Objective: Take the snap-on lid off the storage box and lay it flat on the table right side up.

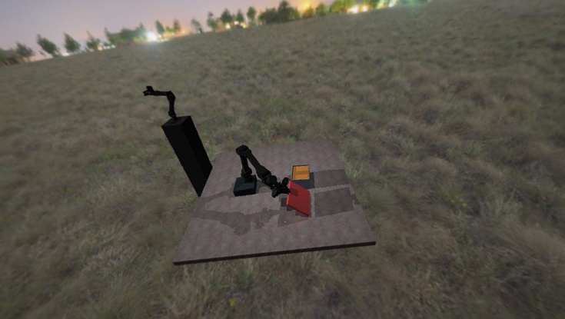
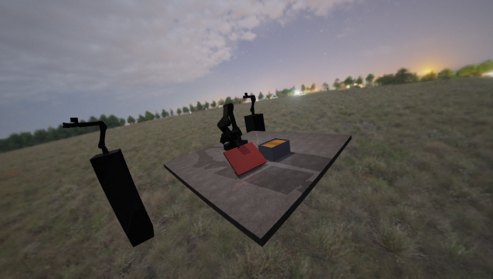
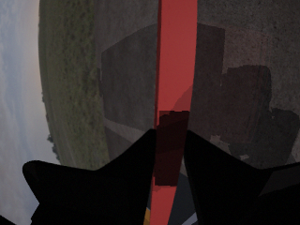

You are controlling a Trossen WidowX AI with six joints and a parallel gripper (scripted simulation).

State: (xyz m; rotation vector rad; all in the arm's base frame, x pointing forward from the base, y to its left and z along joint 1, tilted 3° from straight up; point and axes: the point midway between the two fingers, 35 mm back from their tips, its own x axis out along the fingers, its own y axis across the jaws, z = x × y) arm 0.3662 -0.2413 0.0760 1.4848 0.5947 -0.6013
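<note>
Now: gripper tip 70 mm short of the red lid and 50 mm above it. Round my gripper tip: grey storage box (270 mm to the left, 80 mm below, 70 mm ahead).
</note>
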